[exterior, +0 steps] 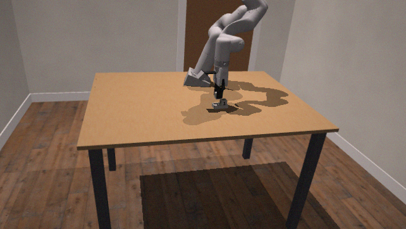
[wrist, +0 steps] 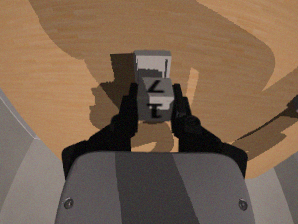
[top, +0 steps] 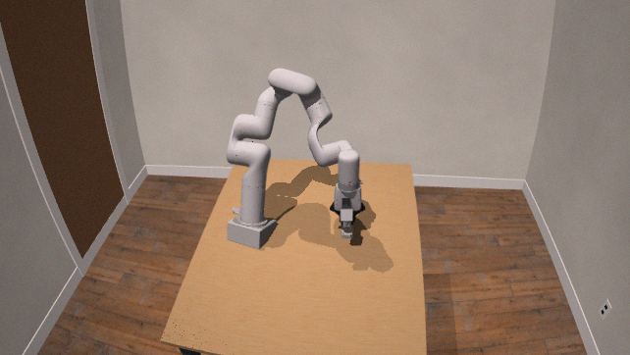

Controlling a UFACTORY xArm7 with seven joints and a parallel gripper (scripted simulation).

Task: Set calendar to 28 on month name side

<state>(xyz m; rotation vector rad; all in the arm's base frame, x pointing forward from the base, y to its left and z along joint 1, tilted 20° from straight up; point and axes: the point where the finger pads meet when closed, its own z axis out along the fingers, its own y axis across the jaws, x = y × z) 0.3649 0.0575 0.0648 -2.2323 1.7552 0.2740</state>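
My gripper is now 2 cm to the right of the grey calendar tray and 7 cm above it.
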